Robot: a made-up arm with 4 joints. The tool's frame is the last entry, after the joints.
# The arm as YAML. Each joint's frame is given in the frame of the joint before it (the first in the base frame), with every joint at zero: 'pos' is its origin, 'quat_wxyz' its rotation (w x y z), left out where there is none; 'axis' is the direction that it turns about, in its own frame. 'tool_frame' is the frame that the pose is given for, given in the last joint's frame.
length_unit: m
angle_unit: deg
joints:
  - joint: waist
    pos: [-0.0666, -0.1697, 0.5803]
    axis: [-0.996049, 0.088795, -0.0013]
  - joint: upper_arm
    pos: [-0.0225, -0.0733, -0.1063]
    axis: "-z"
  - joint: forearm
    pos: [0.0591, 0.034, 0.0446]
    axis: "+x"
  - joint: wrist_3
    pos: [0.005, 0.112, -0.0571]
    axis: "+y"
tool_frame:
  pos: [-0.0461, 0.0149, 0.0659]
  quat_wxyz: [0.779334, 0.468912, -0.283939, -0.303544]
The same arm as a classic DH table. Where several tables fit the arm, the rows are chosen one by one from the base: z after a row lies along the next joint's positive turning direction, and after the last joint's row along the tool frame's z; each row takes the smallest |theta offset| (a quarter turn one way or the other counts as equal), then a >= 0, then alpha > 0; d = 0 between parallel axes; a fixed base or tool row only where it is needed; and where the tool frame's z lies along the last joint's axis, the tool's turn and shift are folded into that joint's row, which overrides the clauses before.
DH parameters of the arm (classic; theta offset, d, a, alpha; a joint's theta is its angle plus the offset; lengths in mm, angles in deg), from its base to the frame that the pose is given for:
base (fixed): 84.91 580.4 -174.9 -90.07
waist: 0 67.2 -75 -89.93
upper_arm: -5.09 61.7 34 -90
forearm: -90 64.1 57.1 -90
wrist_3: 28.75 175.5 -35.6 -123.95
tool (fixed): 116.95 86.9 0 0

